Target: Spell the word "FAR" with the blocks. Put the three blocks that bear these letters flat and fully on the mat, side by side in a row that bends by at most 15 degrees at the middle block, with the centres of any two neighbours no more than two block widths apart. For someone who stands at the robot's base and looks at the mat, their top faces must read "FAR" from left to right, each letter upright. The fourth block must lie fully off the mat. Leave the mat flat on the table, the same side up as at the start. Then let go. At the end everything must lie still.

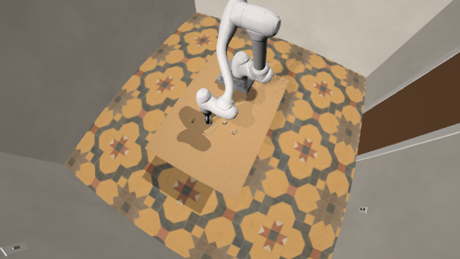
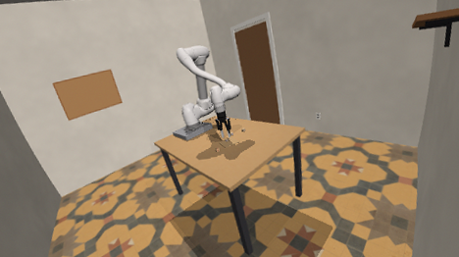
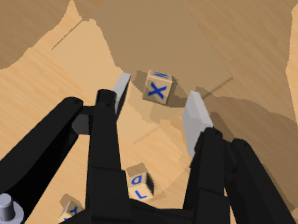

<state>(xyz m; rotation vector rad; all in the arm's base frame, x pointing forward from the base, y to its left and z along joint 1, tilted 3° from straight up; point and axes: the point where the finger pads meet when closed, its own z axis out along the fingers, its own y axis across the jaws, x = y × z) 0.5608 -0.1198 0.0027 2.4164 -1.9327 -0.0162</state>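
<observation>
Right now my hand is 30 mm short of the tan mat, 10 mm to the left of it and 70 mm above it. The rest, counted from my hand: R block 30 mm ahead, 160 mm to the right, 60 mm below.
</observation>
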